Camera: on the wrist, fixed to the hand. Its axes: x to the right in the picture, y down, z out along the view.
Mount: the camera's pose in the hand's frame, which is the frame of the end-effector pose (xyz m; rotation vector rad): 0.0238 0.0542 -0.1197 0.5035 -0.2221 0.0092
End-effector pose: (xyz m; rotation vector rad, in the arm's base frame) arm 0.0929 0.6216 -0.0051 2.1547 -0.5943 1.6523
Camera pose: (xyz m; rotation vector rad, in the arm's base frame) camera -0.0282 0.6354 0.0496 -2.5759 0.2456 -1.6287
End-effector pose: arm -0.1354 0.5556 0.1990 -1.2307 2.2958 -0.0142
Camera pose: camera -0.2423 0.5410 0.2777 -0.9082 1.9420 -0.4062
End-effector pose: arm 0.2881 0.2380 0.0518 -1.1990 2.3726 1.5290
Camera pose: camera 0.2765 0.1395 0.1413 -0.8553 2.3994 0.9156
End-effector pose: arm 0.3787 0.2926 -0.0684 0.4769 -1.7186 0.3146
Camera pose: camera 0.4527 0.3918 -0.0183 0.8970 -1.8538 0.7315
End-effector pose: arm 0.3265 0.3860 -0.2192 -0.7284 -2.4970 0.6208
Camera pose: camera 0.3937 0.4754 -0.1463 -0.4974 -2.3695 1.3314
